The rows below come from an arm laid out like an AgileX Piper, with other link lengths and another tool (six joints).
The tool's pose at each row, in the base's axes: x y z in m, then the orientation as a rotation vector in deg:
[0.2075 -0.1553 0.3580 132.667 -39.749 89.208]
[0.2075 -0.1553 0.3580 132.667 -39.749 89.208]
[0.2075 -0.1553 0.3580 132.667 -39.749 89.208]
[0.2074 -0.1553 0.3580 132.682 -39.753 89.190]
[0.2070 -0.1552 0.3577 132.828 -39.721 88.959]
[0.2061 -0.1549 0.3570 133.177 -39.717 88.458]
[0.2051 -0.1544 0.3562 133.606 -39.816 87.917]
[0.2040 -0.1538 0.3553 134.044 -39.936 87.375]
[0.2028 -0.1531 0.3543 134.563 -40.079 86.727]
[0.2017 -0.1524 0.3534 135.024 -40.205 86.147]
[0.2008 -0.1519 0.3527 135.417 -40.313 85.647]
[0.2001 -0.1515 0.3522 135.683 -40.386 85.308]
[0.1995 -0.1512 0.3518 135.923 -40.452 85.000]
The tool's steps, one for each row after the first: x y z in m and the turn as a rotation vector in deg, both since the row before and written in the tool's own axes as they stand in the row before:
[0.0000 0.0000 0.0000 0.000 0.000 0.000]
[0.0000 0.0000 0.0000 0.000 0.000 0.000]
[0.0000 0.0001 -0.0001 -0.001 -0.017 0.000]
[-0.0004 0.0001 -0.0002 -0.024 -0.175 -0.070]
[-0.0010 0.0002 -0.0006 -0.041 -0.407 -0.100]
[-0.0012 0.0001 -0.0007 -0.026 -0.483 -0.026]
[-0.0013 0.0001 -0.0008 -0.022 -0.492 -0.008]
[-0.0015 0.0001 -0.0009 -0.027 -0.585 -0.009]
[-0.0014 0.0000 -0.0008 -0.023 -0.522 -0.009]
[-0.0011 0.0001 -0.0006 -0.021 -0.448 -0.008]
[-0.0008 0.0000 -0.0005 -0.013 -0.303 -0.005]
[-0.0007 0.0001 -0.0004 -0.012 -0.275 -0.004]

